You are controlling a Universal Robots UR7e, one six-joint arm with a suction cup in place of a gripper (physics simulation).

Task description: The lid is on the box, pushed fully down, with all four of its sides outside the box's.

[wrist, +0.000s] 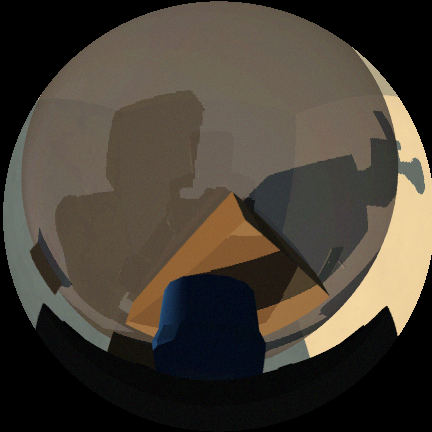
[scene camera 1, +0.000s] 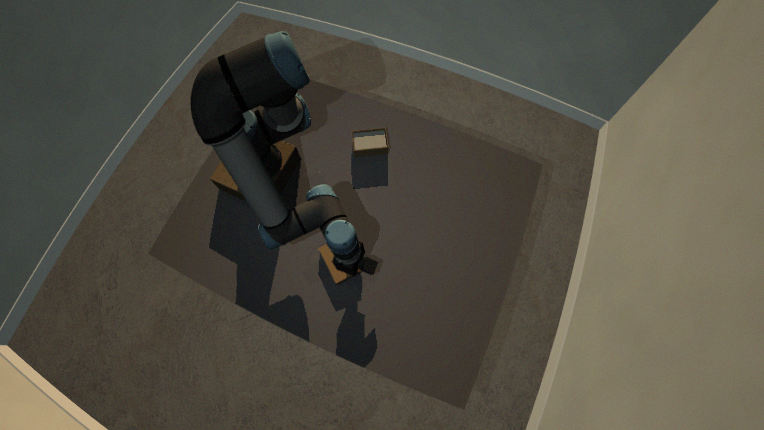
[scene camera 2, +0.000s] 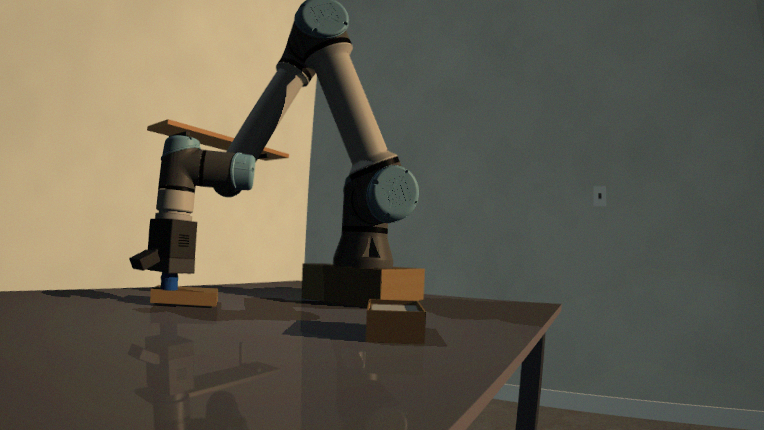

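Pixels of known places: hand, tool point: (wrist: pixel 209 280) (scene camera 2: pixel 168 295); arm's base, link origin: (scene camera 2: pixel 362 266).
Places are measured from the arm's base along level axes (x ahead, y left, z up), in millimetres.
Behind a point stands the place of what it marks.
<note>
The open-topped box (scene camera 1: pixel 369 151) @[x 326, y 197, z -55 mm] (scene camera 2: pixel 395 326) @[x 368, y 266, z -62 mm] has brown walls and something pale inside. It stands upright on the table, and a dark brown piece of it shows at the far left in the wrist view. The orange-brown lid (scene camera 1: pixel 329 265) @[x 356, y -236, z -56 mm] (scene camera 2: pixel 189 296) @[x 400, y -163, z -65 mm] (wrist: pixel 200 237) @[x 444, y -201, z -68 mm] is apart from the box, level, to its left in scene camera 2. It is very low at the table top; whether it touches cannot be told. My gripper, a blue suction cup (scene camera 2: pixel 169 282) (wrist: pixel 210 320), is shut on the lid's top. The arm hides part of the lid in scene camera 1.
The arm's base stands on a wooden block (scene camera 1: pixel 227 184) @[x -77, y -116, z -2 mm] (scene camera 2: pixel 402 284) @[x -11, y 106, z -38 mm], behind the box in scene camera 2. A wooden shelf (scene camera 2: pixel 208 138) hangs on the wall behind the arm. The table (scene camera 1: pixel 454 240) @[x 710, y -6, z -87 mm] (scene camera 2: pixel 320 395) @[x 602, y 301, z -87 mm] carries long shadows and reflections; its right edge lies beyond the box in scene camera 2.
</note>
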